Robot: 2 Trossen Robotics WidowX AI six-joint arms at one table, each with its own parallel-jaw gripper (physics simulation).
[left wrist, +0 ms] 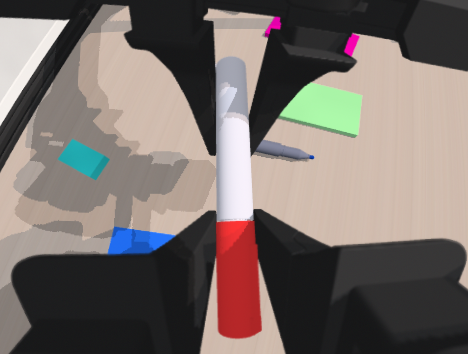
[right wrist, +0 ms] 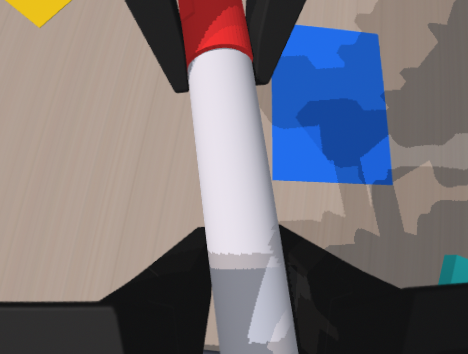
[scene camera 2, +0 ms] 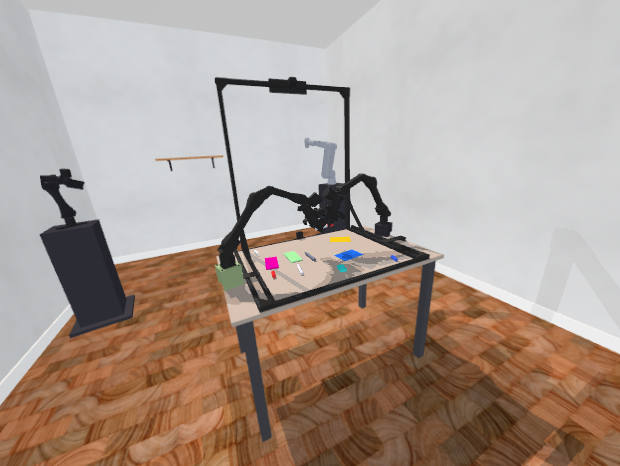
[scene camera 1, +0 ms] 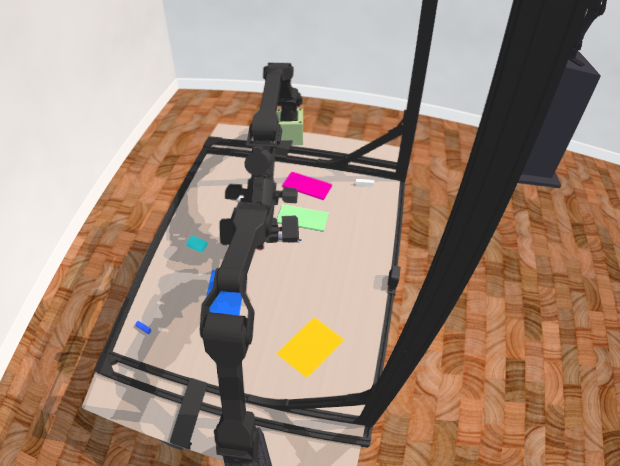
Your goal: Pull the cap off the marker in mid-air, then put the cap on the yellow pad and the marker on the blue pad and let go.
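Places are measured from the left arm's base along level axes (x ahead, y left, z up), in metres.
Pixels of known places: left gripper, fingertip midpoint: [left wrist: 234, 218] [right wrist: 220, 82] [scene camera 2: 326, 226]; right gripper, fingertip midpoint: [left wrist: 229, 153] [right wrist: 238, 239] [scene camera 2: 321, 231]; left arm's base, link origin: [scene camera 2: 383, 223] [scene camera 1: 243, 450]; right arm's base, link origin: [scene camera 2: 228, 265] [scene camera 1: 289, 116].
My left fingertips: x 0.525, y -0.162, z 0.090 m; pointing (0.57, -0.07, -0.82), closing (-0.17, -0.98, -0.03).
Ahead of a thing's pixels: the offset from my left fingertips to its top centre.
The marker's white body @(0.020 m ahead, 0.004 m right, 0.017 m up) [left wrist: 235, 175] [right wrist: 227, 150] is in mid-air above the table, its red cap @(0.026 m back, 0.004 m left, 0.015 m up) [left wrist: 237, 280] [right wrist: 215, 25] meeting one end. My left gripper [left wrist: 234, 218] [right wrist: 220, 82] is shut on the cap. My right gripper [left wrist: 229, 153] [right wrist: 238, 239] is shut on the white body, its fingers against both sides towards the far end. The blue pad @(0.045 m back, 0.129 m left, 0.177 m down) [scene camera 1: 225, 303] [scene camera 2: 349, 255] [right wrist: 330, 115] lies on the table below, partly hidden by the left arm in scene camera 1. The yellow pad @(0.264 m back, 0.063 m right, 0.177 m down) [scene camera 1: 310, 346] [scene camera 2: 340, 239] lies flat at the lower right in scene camera 1.
A green slab @(0.164 m ahead, 0.152 m right, 0.170 m down) [scene camera 1: 303, 218], a magenta slab @(0.298 m ahead, 0.202 m right, 0.170 m down) [scene camera 1: 307, 185], a teal block @(0.144 m ahead, 0.190 m left, 0.163 m down) [scene camera 1: 196, 244], a small blue cylinder @(0.115 m back, 0.387 m left, 0.157 m down) [scene camera 1: 142, 327], a white piece @(0.255 m ahead, 0.392 m right, 0.156 m down) [scene camera 1: 364, 182] and a grey pen @(0.107 m ahead, 0.063 m right, 0.159 m down) [left wrist: 282, 150] lie on the table. In scene camera 2 a red piece @(0.402 m ahead, 0.074 m right, 0.157 m down) [scene camera 2: 273, 274] and a white stick @(0.271 m ahead, 0.004 m right, 0.161 m down) [scene camera 2: 300, 270] also show.
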